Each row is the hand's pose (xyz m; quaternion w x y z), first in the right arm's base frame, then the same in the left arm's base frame.
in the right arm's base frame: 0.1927 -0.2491 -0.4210 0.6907 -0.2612 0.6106 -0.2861
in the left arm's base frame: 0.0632 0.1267 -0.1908 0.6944 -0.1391 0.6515 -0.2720
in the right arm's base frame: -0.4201 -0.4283 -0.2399 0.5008 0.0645 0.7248 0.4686
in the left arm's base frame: -0.5738 0.0068 -0.0482 0.5285 0.1683 0.6618 0.5043
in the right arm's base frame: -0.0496 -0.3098 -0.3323 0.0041 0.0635 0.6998 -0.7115
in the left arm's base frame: -0.1876 0.0855 -0.1155 0.0519 -0.1192 -0.7643 0.6316
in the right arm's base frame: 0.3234 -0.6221 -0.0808 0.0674 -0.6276 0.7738 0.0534
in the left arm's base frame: 0.1289 -0.3243 0.0627 0.1412 -0.5579 0.8080 0.1263
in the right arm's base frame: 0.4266 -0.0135 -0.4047 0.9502 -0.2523 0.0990 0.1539
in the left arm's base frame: 0.3286 0.3163 -0.1265 0.9808 -0.1433 0.0957 0.0910
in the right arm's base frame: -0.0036 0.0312 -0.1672 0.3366 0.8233 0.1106 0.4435
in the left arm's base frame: -0.0965 0.3739 0.1173 0.2804 0.8578 -0.0002 0.4308
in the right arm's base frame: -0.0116 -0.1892 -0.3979 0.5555 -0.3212 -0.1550 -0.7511
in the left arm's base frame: -0.1306 0.2102 -0.1545 0.5281 -0.2674 -0.0534 -0.8042
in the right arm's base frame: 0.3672 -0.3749 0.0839 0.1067 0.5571 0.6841 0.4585
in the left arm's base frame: 0.2041 -0.1262 0.2755 0.0847 0.6122 0.5879 0.5219
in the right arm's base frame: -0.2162 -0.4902 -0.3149 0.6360 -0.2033 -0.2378 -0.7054
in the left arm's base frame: -0.3792 -0.0677 -0.1356 0.5984 -0.1484 -0.1496 -0.7730
